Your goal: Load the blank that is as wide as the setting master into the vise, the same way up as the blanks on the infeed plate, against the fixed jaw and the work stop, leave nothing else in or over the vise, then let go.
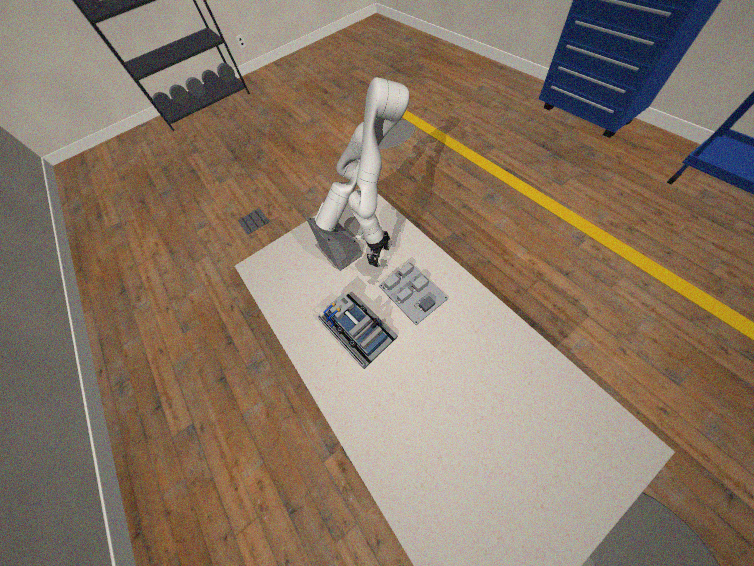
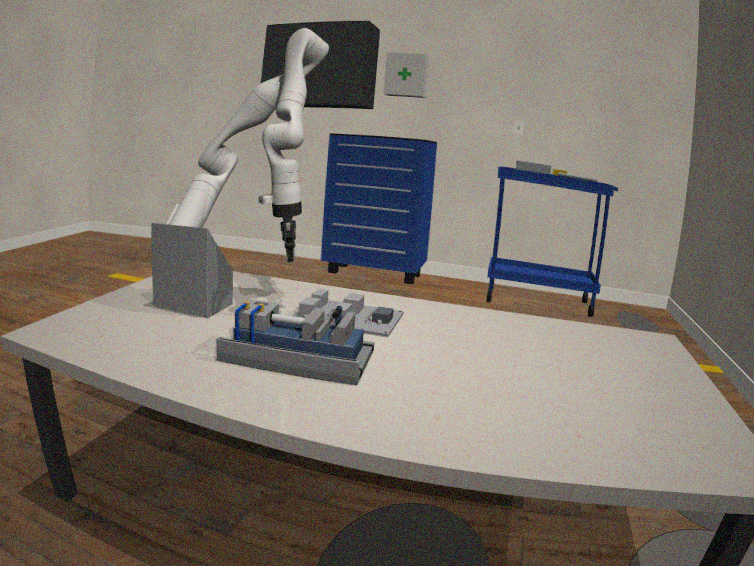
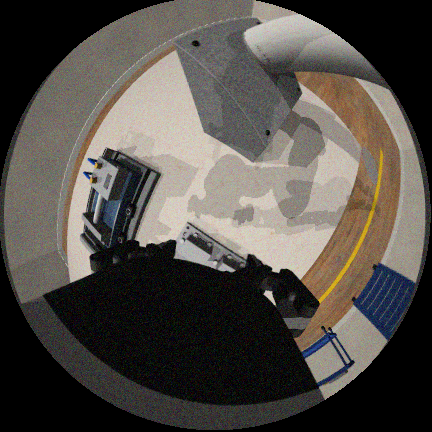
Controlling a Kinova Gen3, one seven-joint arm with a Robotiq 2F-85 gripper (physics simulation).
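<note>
My gripper is open and empty. It hangs well above the white table, between the arm's pedestal and the infeed plate. The grey infeed plate lies flat and carries several light grey blanks and one dark block. The vise, with a blue body and grey jaws on a grey base, stands beside the plate, nearer the table's front. Two blue posts rise at one end of the vise. I cannot tell what lies between the jaws.
The grey arm pedestal stands at the table's back corner. Off the table are a blue drawer cabinet, a blue cart, a black shelf rack and a yellow floor line.
</note>
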